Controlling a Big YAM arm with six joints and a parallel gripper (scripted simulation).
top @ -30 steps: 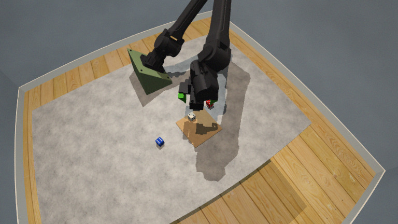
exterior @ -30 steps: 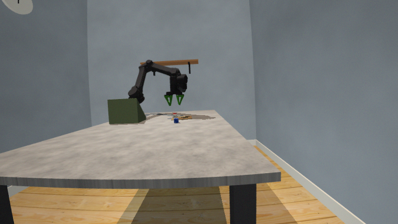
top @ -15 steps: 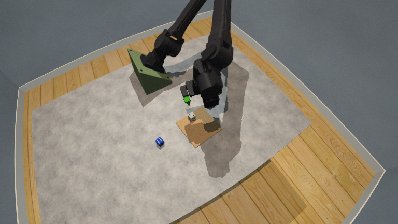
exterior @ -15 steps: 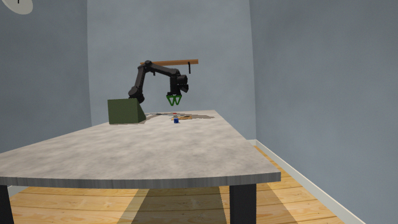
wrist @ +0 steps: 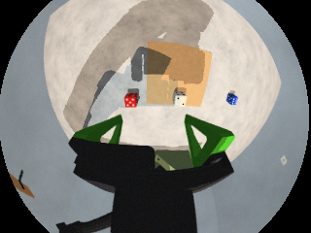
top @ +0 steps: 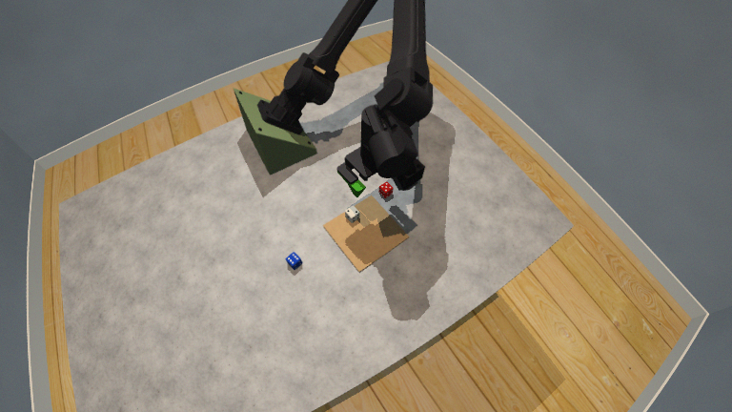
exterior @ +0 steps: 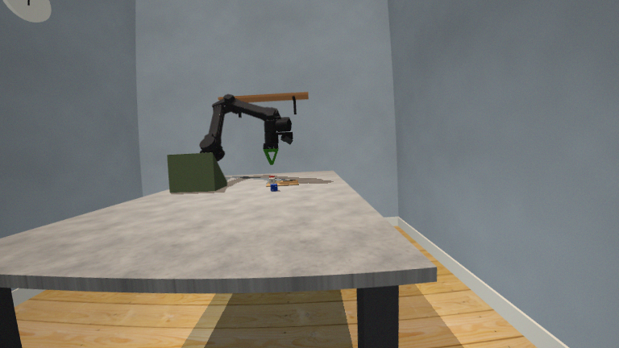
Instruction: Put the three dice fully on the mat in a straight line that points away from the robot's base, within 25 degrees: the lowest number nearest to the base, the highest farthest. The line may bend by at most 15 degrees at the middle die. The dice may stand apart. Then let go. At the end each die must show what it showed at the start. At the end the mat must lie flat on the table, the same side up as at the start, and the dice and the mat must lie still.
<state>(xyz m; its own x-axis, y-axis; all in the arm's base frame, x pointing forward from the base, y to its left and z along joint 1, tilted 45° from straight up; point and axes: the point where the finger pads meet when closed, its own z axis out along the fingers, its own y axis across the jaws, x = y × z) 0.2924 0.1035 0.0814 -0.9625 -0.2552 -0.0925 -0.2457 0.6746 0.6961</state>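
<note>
My hand is 2 cm past the red die, 5 cm to the right of it and 8 cm above it. The rest, counted from my hand: tan mat: 6 cm ahead, 4 cm to the right, 9 cm below; then white die: 1 cm ahead, 6 cm to the right, 8 cm below; then blue die: 7 cm ahead, 22 cm to the right, 8 cm below.
</note>
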